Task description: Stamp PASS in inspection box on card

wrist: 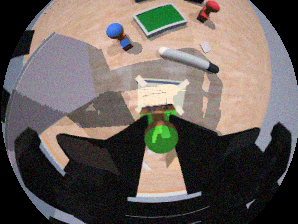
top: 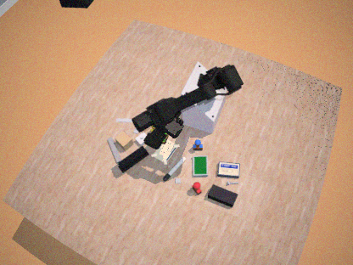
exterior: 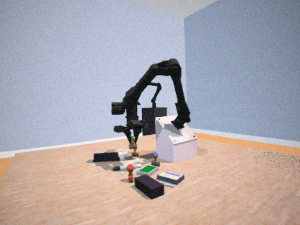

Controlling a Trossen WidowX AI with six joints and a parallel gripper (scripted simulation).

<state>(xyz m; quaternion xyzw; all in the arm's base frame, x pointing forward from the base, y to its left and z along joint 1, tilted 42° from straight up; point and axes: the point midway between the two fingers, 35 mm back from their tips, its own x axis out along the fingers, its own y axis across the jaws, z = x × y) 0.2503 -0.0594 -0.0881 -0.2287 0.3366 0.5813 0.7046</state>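
The cream card lies 10 mm ahead of my gripper tip and 100 mm below it. Also, from my gripper tip: marker pen (110 mm ahead, 60 mm to the left, 80 mm below); then yellow-knobbed stamp (70 mm behind, 70 mm to the right, 70 mm below); then green-knobbed PASS stamp (right at my gripper tip).
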